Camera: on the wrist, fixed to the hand. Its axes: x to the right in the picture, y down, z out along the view.
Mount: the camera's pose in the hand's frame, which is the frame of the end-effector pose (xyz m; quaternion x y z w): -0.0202 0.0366 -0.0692 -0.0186 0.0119 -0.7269 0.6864
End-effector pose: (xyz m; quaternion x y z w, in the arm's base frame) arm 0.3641 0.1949 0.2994 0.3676 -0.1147 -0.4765 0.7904
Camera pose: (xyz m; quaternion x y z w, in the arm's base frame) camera 0.4149 0.2546 0.2794 0.3267 0.2067 -0.8993 0.2044
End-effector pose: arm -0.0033 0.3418 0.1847 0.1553 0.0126 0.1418 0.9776
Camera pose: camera -0.0374 0.3902 0.1297 0.0776 0.1305 -0.6112 0.7768
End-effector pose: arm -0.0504 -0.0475 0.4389 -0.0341 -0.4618 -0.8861 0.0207
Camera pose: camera -0.0306 -0.1251 0.4277 -0.3224 0.3250 0.6322 0.6250
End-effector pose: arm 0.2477 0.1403 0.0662 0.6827 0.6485 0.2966 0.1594
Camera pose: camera 0.2347 0.1050 0.1377 -0.0093 0.9378 0.1079 0.3300
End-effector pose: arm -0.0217 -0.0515 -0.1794 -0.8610 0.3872 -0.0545 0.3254
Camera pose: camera -0.0828 -0.0910 -0.1441 -0.8778 -0.3552 -0.2770 0.1631
